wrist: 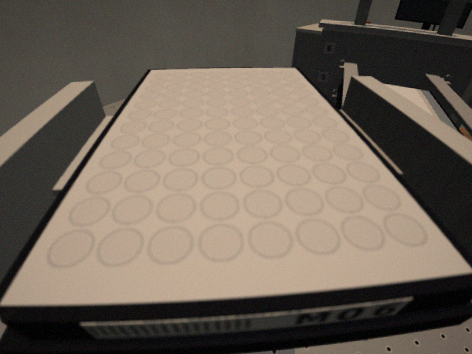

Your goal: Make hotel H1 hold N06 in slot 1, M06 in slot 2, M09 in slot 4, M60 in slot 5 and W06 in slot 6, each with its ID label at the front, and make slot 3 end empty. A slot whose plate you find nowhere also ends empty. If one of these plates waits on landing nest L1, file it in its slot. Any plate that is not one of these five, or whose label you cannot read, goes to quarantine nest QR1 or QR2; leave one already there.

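A plate with ID label M06 (220, 175) fills most of the wrist view. It has a pale top with rows of round well outlines and a dark rim. Its label (250, 320), a barcode strip with "M06", is on the edge nearest the camera. My gripper (227, 100) is shut on this plate, one grey finger along its left side and one along its right side. The plate looks level between them. Hotel H1, landing nest L1 and quarantine nests QR1 and QR2 cannot be made out in this view.
A dark grey cabinet or bench (312, 50) stands at the back right, with a dark monitor (417, 11) beyond it. Slanted grey bars (447, 100) flank a pale surface behind the right finger. A perforated light surface (400, 342) shows at the lower right, below the plate.
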